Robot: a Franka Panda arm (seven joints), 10 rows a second.
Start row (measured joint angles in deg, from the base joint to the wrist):
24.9, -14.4, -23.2, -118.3, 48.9, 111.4, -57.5
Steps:
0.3, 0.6, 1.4, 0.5, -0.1, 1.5, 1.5
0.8, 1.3, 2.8, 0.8, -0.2, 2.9, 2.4
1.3, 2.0, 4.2, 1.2, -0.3, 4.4, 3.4
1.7, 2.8, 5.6, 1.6, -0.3, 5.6, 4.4
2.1, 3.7, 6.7, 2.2, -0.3, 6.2, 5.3
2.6, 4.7, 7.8, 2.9, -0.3, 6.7, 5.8
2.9, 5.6, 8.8, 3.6, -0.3, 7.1, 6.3
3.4, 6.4, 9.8, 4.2, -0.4, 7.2, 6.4
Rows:
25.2, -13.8, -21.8, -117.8, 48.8, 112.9, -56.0
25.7, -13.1, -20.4, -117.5, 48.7, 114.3, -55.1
26.2, -12.4, -19.0, -117.1, 48.6, 115.8, -54.1
26.6, -11.6, -17.6, -116.7, 48.6, 117.0, -53.1
27.0, -10.7, -16.5, -116.1, 48.6, 117.6, -52.2
27.5, -9.7, -15.4, -115.4, 48.6, 118.1, -51.7
27.8, -8.8, -14.4, -114.7, 48.6, 118.5, -51.2
28.3, -8.0, -13.4, -114.1, 48.5, 118.6, -51.1

